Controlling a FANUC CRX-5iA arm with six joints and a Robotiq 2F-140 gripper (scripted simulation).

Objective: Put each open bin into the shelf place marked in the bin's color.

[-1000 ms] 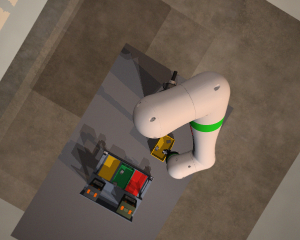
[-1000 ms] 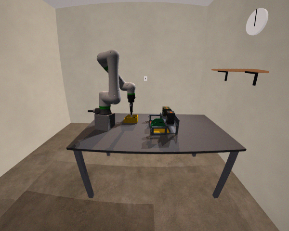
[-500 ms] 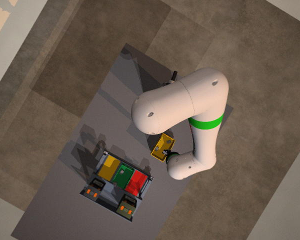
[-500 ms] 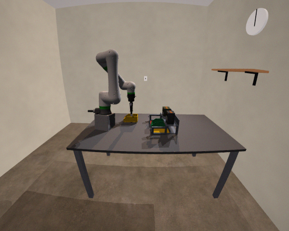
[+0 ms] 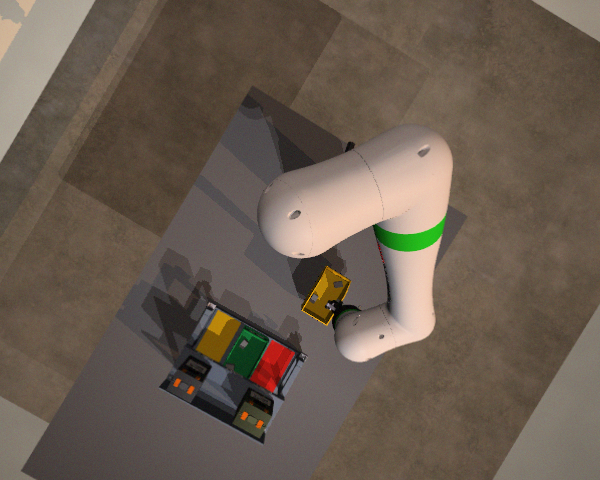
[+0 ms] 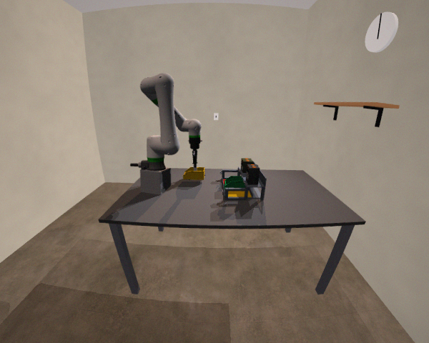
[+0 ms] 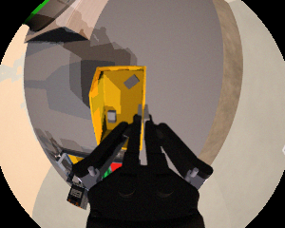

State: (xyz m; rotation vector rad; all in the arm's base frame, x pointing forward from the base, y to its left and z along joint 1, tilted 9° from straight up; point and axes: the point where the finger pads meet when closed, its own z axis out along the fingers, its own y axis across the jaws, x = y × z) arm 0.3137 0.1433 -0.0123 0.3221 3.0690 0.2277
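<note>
My hand is 50 mm to the left of the yellow bin, 40 mm above it and 10 mm past it. From my hand the other things lie so: green bin 290 mm ahead, 240 mm to the right, 60 mm below; then yellow-marked place 360 mm to the right, 270 mm ahead, 100 mm below; then red mark 310 mm ahead, 140 mm to the right, 100 mm below.
</note>
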